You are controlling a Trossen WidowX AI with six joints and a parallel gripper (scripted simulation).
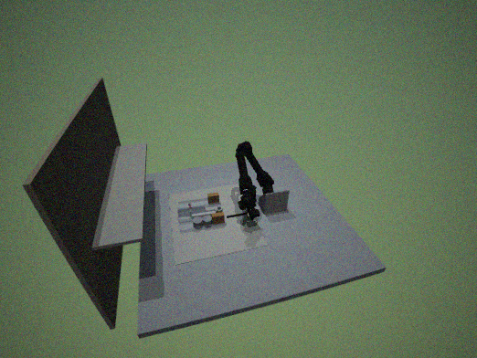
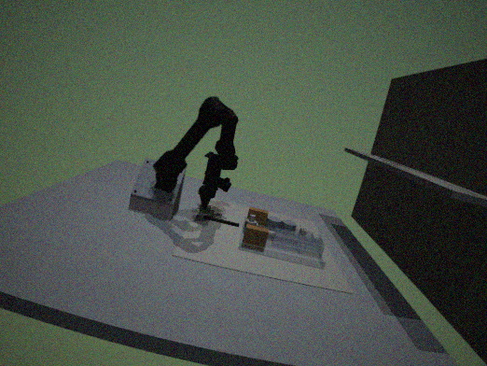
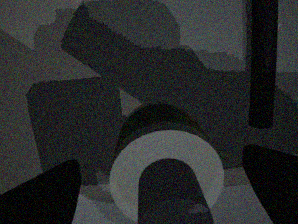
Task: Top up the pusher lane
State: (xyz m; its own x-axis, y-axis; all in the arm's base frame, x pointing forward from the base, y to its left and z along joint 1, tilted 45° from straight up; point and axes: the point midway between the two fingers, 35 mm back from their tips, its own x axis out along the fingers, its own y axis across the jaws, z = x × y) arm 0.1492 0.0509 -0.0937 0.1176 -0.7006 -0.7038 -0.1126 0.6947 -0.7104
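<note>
Now: the thin black bar 80 mm ahead of my gripper tip, 50 mm to the right of it and 20 mm below it. Also, from my gripper tip: lane rack: 350 mm ahead, 90 mm to the right, 10 mm below; grey shelf: 700 mm ahead, 340 mm above.
</note>
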